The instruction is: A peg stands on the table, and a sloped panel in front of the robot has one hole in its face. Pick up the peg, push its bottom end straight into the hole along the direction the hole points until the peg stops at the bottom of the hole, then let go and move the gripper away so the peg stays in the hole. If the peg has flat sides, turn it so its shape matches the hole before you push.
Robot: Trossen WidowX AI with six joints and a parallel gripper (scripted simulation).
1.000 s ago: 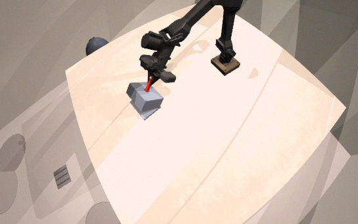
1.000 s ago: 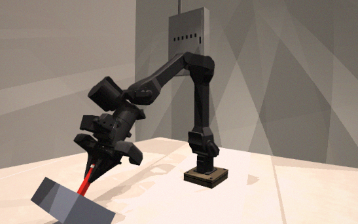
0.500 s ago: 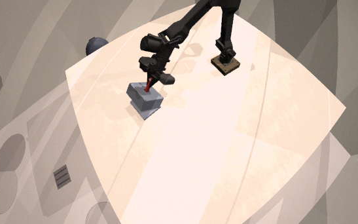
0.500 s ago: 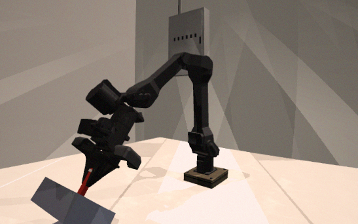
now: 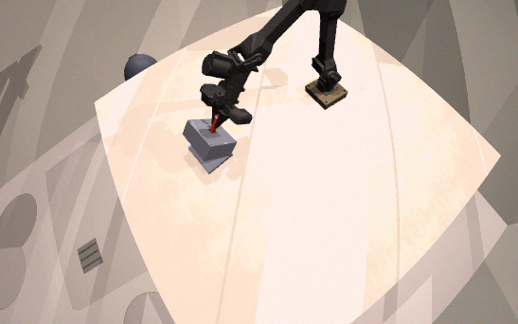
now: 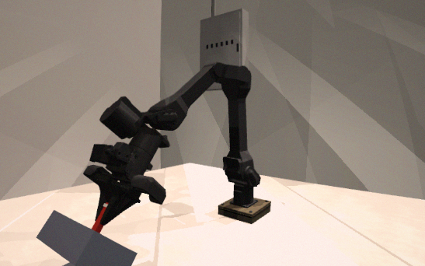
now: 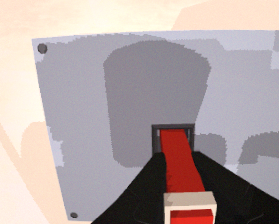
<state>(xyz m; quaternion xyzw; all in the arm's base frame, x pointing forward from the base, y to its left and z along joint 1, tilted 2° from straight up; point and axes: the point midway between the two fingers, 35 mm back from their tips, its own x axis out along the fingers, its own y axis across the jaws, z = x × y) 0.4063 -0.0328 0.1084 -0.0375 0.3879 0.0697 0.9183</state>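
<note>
Right now my gripper tip is 1 cm past the red square peg and 1 cm below it. From my gripper tip the other things lie so: grey sloped panel: 3 cm ahead, 3 cm below.
</note>
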